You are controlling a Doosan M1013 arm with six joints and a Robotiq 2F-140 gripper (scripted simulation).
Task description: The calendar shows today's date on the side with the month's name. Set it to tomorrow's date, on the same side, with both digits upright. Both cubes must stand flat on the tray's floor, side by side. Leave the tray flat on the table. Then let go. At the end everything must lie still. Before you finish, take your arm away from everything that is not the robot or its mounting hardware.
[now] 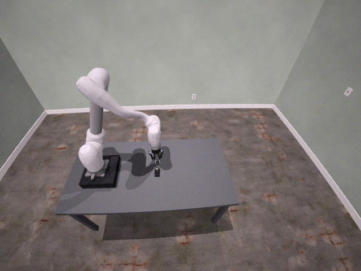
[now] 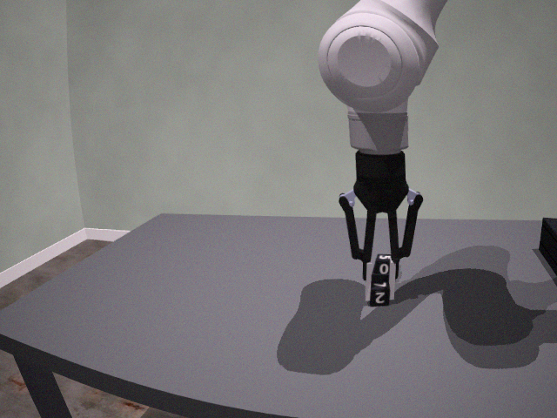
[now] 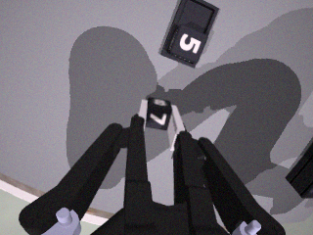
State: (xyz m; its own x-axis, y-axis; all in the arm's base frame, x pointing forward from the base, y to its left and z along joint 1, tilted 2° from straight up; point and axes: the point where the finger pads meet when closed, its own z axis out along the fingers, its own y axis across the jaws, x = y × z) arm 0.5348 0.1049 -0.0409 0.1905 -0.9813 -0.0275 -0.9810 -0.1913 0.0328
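My hand is 30 mm above the black number cube. Also, from my hand: tray 110 mm to the right, 30 mm below.
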